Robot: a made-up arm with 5 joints. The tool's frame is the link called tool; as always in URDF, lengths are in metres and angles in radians. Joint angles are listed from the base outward.
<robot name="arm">
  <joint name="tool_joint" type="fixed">
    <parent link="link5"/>
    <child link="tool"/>
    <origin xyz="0 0 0" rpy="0 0 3.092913"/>
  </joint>
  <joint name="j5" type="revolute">
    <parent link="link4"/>
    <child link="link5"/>
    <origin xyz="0.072 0 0.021" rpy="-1.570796 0 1.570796"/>
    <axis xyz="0 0 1"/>
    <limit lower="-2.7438" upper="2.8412"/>
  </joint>
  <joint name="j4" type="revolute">
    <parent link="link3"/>
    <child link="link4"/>
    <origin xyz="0.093 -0.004 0" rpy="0 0 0"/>
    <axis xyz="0 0 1"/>
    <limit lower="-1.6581" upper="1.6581"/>
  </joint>
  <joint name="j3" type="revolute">
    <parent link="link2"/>
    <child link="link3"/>
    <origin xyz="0.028 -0.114 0" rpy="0 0 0"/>
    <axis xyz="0 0 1"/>
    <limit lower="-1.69" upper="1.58"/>
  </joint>
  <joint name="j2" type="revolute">
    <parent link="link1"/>
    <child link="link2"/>
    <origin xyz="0.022 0.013 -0.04" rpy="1.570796 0 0"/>
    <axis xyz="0 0 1"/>
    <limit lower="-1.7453" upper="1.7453"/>
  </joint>
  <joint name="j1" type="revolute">
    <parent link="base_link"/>
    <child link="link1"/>
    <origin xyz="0.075 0 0.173" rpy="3.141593 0 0"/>
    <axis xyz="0 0 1"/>
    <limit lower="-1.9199" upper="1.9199"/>
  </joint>
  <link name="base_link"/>
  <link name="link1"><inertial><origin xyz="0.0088 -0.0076 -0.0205"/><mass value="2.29"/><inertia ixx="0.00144" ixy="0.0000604" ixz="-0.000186" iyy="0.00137" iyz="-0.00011" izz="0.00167"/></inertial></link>
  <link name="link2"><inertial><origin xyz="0.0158 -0.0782 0.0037"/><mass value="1.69"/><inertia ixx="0.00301" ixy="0.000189" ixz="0" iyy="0.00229" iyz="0" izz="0.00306"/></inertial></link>
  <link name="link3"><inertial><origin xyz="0.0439 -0.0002 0.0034"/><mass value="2.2"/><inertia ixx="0.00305" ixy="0.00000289" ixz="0" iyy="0.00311" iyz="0" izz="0.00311"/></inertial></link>
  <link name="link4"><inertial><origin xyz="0.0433 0.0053 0.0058"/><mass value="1.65"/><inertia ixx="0.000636" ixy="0" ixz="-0.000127" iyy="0.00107" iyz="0" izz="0.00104"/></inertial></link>
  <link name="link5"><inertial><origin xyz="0.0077 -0.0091 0.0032"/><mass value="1.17"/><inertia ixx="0.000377" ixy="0" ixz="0" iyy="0.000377" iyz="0" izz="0.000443"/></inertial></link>
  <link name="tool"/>
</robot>
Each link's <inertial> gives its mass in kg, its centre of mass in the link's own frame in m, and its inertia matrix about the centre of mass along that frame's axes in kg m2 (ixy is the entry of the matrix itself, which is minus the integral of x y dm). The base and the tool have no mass. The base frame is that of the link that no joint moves.
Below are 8 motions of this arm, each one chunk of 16 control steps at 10 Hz.
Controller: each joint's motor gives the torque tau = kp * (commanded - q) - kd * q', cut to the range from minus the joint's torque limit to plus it. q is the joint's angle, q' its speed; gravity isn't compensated. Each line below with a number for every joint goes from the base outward.
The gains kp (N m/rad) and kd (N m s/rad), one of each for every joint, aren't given. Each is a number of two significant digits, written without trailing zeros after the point. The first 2 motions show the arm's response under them.
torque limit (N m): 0.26 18 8.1 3.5 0.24
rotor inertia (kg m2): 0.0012 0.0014 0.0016 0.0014 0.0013
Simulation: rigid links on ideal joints. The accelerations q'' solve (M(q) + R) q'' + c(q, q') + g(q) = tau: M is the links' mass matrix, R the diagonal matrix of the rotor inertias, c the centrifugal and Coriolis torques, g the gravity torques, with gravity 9.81 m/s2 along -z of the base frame. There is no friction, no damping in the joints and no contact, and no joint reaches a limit. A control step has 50 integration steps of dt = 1/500 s. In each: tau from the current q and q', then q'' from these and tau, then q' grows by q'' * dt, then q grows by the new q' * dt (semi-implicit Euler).
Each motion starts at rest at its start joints. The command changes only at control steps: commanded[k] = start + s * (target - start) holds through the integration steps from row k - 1 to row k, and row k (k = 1, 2, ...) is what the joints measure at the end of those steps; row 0 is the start. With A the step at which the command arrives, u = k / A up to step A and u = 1 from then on. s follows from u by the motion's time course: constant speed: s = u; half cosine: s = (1 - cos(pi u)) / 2; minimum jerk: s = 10 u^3 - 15 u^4 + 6 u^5; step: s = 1 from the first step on.
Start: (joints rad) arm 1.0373 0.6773 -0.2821 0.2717 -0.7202
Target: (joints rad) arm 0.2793 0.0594 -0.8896 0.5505 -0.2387
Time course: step
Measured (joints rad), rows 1 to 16:
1: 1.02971 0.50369 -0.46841 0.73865 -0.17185
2: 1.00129 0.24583 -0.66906 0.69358 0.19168
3: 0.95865 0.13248 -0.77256 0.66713 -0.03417
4: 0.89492 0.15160 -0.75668 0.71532 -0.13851
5: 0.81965 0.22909 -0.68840 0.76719 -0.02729
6: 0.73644 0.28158 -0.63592 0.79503 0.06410
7: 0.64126 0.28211 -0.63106 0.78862 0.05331
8: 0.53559 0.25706 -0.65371 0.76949 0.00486
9: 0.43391 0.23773 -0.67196 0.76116 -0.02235
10: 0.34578 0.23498 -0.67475 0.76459 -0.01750
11: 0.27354 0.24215 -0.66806 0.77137 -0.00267
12: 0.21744 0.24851 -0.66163 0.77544 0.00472
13: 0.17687 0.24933 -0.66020 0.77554 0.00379
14: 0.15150 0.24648 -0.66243 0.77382 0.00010
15: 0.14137 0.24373 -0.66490 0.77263 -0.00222
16: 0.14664 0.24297 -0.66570 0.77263 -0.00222
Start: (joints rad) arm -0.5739 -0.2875 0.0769 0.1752 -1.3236
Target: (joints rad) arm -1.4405 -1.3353 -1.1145 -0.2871 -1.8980
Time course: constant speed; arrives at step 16
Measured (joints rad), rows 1 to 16:
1: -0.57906 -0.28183 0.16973 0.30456 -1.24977
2: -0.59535 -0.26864 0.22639 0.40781 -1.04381
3: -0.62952 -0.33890 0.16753 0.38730 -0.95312
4: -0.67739 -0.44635 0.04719 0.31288 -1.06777
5: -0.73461 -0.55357 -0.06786 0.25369 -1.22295
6: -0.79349 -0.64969 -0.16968 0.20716 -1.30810
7: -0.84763 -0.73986 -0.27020 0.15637 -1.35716
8: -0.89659 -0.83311 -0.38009 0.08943 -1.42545
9: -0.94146 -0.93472 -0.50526 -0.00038 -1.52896
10: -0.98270 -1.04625 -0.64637 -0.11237 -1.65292
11: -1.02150 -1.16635 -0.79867 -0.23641 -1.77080
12: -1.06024 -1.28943 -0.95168 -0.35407 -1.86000
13: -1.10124 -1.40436 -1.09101 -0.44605 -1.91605
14: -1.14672 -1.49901 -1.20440 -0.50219 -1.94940
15: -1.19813 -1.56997 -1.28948 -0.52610 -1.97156
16: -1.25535 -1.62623 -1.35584 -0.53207 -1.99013
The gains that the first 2 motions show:
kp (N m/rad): 2.7 42 20 6 0.4
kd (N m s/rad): 0.78 2.1 1.3 0.35 0.025
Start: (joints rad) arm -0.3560 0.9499 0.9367 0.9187 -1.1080
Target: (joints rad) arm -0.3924 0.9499 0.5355 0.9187 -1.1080
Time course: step
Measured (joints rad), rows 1 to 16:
1: -0.36257 1.07043 0.59454 0.78779 -1.13103
2: -0.37261 1.08192 0.43741 0.64707 -1.44064
3: -0.37555 1.08431 0.46628 0.72250 -1.43494
4: -0.37920 1.09921 0.50257 0.76566 -1.27105
5: -0.38536 1.09332 0.49589 0.75587 -1.24227
6: -0.38998 1.08911 0.48446 0.74207 -1.30205
7: -0.39191 1.09075 0.48569 0.74417 -1.32283
8: -0.39255 1.09208 0.48920 0.74853 -1.30444
9: -0.39297 1.09164 0.48908 0.74825 -1.29474
10: -0.39317 1.09122 0.48803 0.74692 -1.29978
11: -0.39309 1.09132 0.48798 0.74689 -1.30373
12: -0.39287 1.09145 0.48828 0.74728 -1.30262
13: -0.39269 1.09144 0.48833 0.74732 -1.30123
14: -0.39257 1.09140 0.48824 0.74721 -1.30142
15: -0.39249 1.09140 0.48822 0.74719 -1.30188
16: -0.39243 1.09141 0.48824 0.74722 -1.30188

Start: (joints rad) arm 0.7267 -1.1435 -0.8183 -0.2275 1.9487
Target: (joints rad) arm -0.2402 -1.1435 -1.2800 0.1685 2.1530
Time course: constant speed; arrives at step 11
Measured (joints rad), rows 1 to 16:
1: 0.71231 -1.23343 -0.86450 -0.20143 1.95567
2: 0.68822 -1.34811 -1.02288 -0.30465 2.09853
3: 0.65907 -1.44280 -1.17699 -0.39544 2.35043
4: 0.62171 -1.48197 -1.27339 -0.41293 2.51580
5: 0.57369 -1.46525 -1.30850 -0.36125 2.51608
6: 0.51236 -1.42500 -1.31312 -0.27898 2.43393
7: 0.43546 -1.39467 -1.32275 -0.20461 2.37052
8: 0.34374 -1.38837 -1.35545 -0.15686 2.36447
9: 0.24237 -1.40114 -1.40916 -0.13342 2.40616
10: 0.13687 -1.41933 -1.47051 -0.11867 2.46561
11: 0.03032 -1.43101 -1.52646 -0.09728 2.51323
12: -0.07073 -1.43605 -1.54223 -0.09850 2.52965
13: -0.15980 -1.42998 -1.53948 -0.09145 2.51856
14: -0.23672 -1.41988 -1.53013 -0.07953 2.49663
15: -0.30154 -1.41306 -1.52287 -0.07093 2.48024
16: -0.35393 -1.41209 -1.52120 -0.06921 2.47676

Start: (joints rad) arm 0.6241 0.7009 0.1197 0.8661 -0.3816
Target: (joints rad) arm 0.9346 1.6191 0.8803 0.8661 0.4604
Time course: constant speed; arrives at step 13
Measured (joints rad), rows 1 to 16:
1: 0.62823 0.90048 0.17779 0.75326 -0.42652
2: 0.63586 1.05561 0.28043 0.75025 -0.43883
3: 0.64667 1.09029 0.31464 0.74755 -0.33095
4: 0.66263 1.13256 0.32495 0.70702 -0.28346
5: 0.68395 1.20044 0.36211 0.68956 -0.27075
6: 0.70861 1.26747 0.40709 0.68298 -0.21867
7: 0.73445 1.32698 0.44421 0.66974 -0.15055
8: 0.76035 1.38625 0.47921 0.65413 -0.09413
9: 0.78580 1.44709 0.51727 0.64234 -0.04065
10: 0.81057 1.50773 0.55714 0.63348 0.02117
11: 0.83469 1.56784 0.59750 0.62579 0.09029
12: 0.85837 1.62795 0.63883 0.61966 0.16347
13: 0.88184 1.68828 0.68178 0.61592 0.24077
14: 0.90168 1.68995 0.69578 0.63160 0.29557
15: 0.91442 1.68345 0.68554 0.61983 0.29947
16: 0.92225 1.68348 0.68036 0.61141 0.27522

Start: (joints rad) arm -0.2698 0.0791 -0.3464 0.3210 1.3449
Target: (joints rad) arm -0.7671 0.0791 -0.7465 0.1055 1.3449
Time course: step
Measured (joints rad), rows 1 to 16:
1: -0.27270 0.21632 -0.50233 0.30902 1.26379
2: -0.29158 0.28138 -0.49784 0.34213 1.22205
3: -0.32477 0.30227 -0.47971 0.36829 1.21713
4: -0.37201 0.29579 -0.48530 0.36128 1.22621
5: -0.43368 0.27992 -0.50106 0.34618 1.23611
6: -0.50903 0.27065 -0.51096 0.33860 1.23930
7: -0.58861 0.27172 -0.51078 0.34033 1.23036
8: -0.66147 0.27754 -0.50526 0.34605 1.21922
9: -0.72188 0.28157 -0.50084 0.34993 1.21480
10: -0.76871 0.28152 -0.50027 0.35008 1.21621
11: -0.80202 0.27908 -0.50225 0.34823 1.21825
12: -0.82168 0.27690 -0.50421 0.34674 1.21894
13: -0.82858 0.27627 -0.50480 0.34658 1.21973
14: -0.82601 0.27685 -0.50425 0.34726 1.22177
15: -0.81748 0.27762 -0.50349 0.34794 1.22367
16: -0.80602 0.27793 -0.50314 0.34816 1.22506

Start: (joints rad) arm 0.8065 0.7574 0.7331 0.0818 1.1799
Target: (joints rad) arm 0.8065 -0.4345 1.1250 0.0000 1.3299
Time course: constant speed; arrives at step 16
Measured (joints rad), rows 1 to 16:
1: 0.80662 0.81919 0.74359 0.03297 1.19160
2: 0.80577 0.76521 0.78556 0.04911 1.19638
3: 0.80545 0.67663 0.80813 0.03929 1.19977
4: 0.80528 0.59721 0.83605 0.03635 1.21236
5: 0.80528 0.52106 0.87549 0.04730 1.21796
6: 0.80547 0.44253 0.91313 0.05479 1.21788
7: 0.80564 0.36207 0.94687 0.05758 1.22164
8: 0.80577 0.28135 0.98116 0.06156 1.22816
9: 0.80591 0.20032 1.01681 0.06725 1.23296
10: 0.80605 0.11857 1.05235 0.07273 1.23633
11: 0.80617 0.03620 1.08744 0.07774 1.24013
12: 0.80630 -0.04659 1.12248 0.08286 1.24437
13: 0.80644 -0.12973 1.15755 0.08814 1.24840
14: 0.80659 -0.21315 1.19248 0.09339 1.25218
15: 0.80675 -0.29678 1.22718 0.09854 1.25597
16: 0.80692 -0.38051 1.26167 0.10361 1.25982

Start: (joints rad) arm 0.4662 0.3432 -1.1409 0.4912 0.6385
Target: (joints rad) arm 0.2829 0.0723 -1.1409 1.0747 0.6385
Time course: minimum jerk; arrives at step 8
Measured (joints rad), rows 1 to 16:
1: 0.46732 0.41990 -1.07073 0.60227 0.65111
2: 0.46710 0.55202 -0.92789 0.76181 0.69567
3: 0.46222 0.59030 -0.83682 0.90440 0.72102
4: 0.44995 0.49633 -0.85556 0.99486 0.70967
5: 0.42788 0.35257 -0.92617 1.07608 0.68923
6: 0.39616 0.24611 -0.97481 1.17571 0.68144
7: 0.36106 0.20916 -0.98381 1.24856 0.68525
8: 0.33051 0.22074 -0.97023 1.27031 0.68898
9: 0.30714 0.24049 -0.95382 1.27092 0.68872
10: 0.29031 0.24740 -0.94692 1.26896 0.68792
11: 0.27932 0.24333 -0.94940 1.26679 0.68758
12: 0.27346 0.23754 -0.95414 1.26593 0.68755
13: 0.27157 0.23536 -0.95624 1.26647 0.68820
14: 0.27225 0.23640 -0.95559 1.26720 0.68927
15: 0.27422 0.23807 -0.95422 1.26747 0.69006
16: 0.27659 0.23873 -0.95359 1.26733 0.69035

